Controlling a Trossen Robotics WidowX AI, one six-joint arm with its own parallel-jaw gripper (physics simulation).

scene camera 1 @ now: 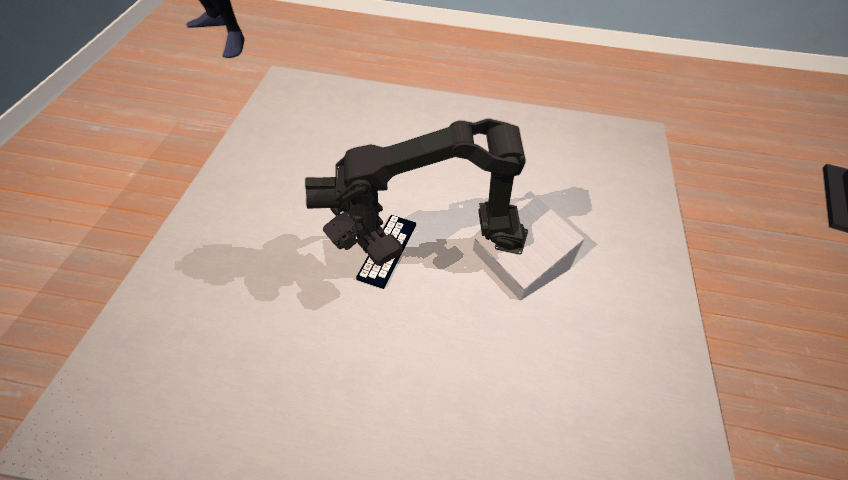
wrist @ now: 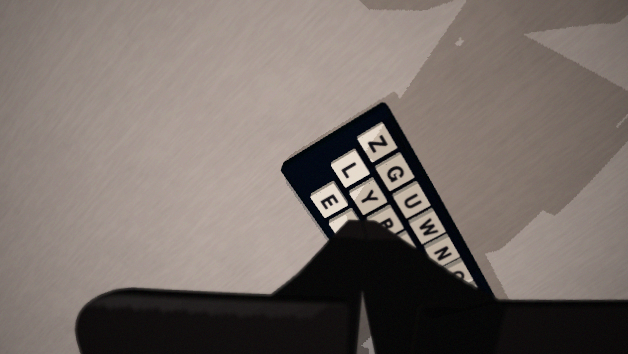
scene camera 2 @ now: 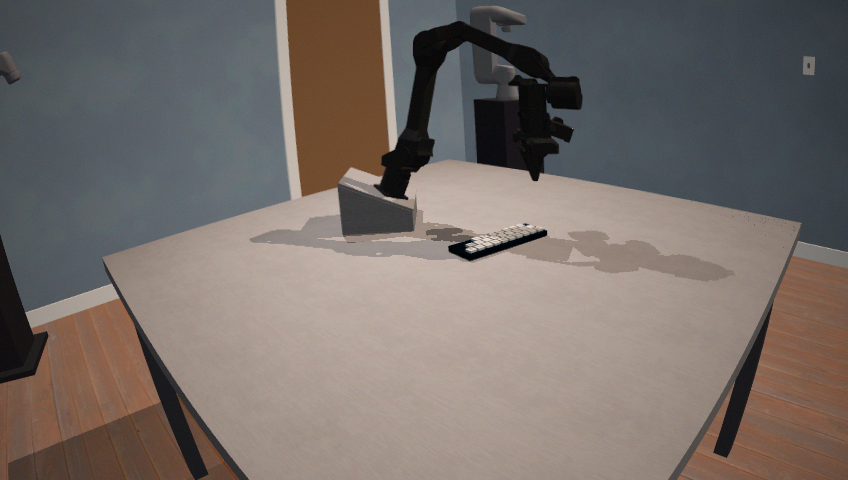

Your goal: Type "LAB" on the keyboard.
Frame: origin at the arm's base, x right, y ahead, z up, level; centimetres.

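Where they show: gripper, fingertip midpoint: (scene camera 1: 367,251) (wrist: 360,234) (scene camera 2: 535,180); arm's base, origin of the base link: (scene camera 1: 511,239) (scene camera 2: 390,192).
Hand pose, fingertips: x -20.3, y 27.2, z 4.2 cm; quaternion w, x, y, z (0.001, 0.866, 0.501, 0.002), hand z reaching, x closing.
Note:
Each offset is from my fingertips to the centre of the thing. Level surfaces: height alone.
The dark blue keyboard {dx +9.8, dy +0.0, dz -10.8 cm} (scene camera 1: 372,272) (scene camera 2: 503,239) (wrist: 342,139) with white letter keys lies flat on the table. In the wrist view, the L key {dx +1.3, dy -0.4, dz -10.1 cm} (wrist: 350,168) is uncovered near the keyboard's upper left end, between Z and E. The B key {dx +5.3, dy -0.2, dz -10.1 cm} (wrist: 388,224) is partly covered by the fingertips. The A key does not show in the wrist view, where the fingers hide the lower part of the keyboard. My gripper (scene camera 1: 377,260) (scene camera 2: 535,177) (wrist: 360,234) is shut and empty. It points down and hangs above the keyboard, clearly apart from it in scene camera 2.
The arm's base stands on a grey wedge block (scene camera 1: 547,256) (scene camera 2: 376,214) beside the keyboard, on the large table {dz -11.6 cm} (scene camera 1: 416,380) (scene camera 2: 416,356). The arm's shadow falls across the table around the keyboard. A person's feet (scene camera 1: 233,44) show on the floor beyond the table.

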